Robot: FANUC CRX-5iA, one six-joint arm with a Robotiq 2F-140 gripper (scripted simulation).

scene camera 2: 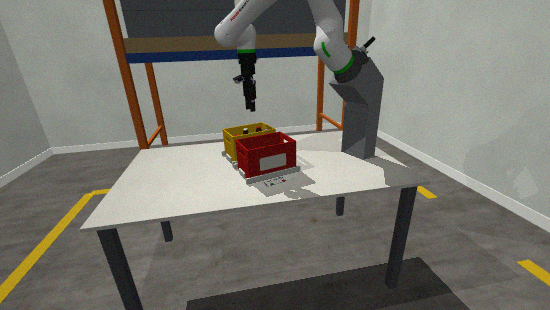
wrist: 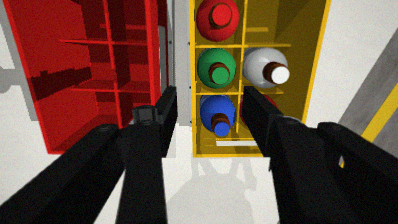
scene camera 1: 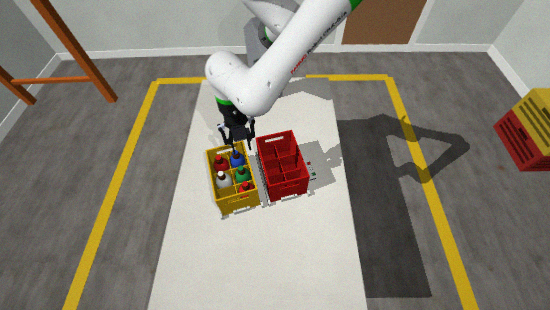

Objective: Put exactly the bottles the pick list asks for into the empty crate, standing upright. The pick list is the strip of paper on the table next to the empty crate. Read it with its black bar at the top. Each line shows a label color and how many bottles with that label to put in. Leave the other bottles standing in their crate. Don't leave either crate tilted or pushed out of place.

I see my gripper [wrist: 209, 101], a red crate [scene camera 1: 284, 153] and a yellow crate [scene camera 2: 229, 134].
The red crate also shows in scene camera 2 [scene camera 2: 257, 155] and in the wrist view [wrist: 64, 70].
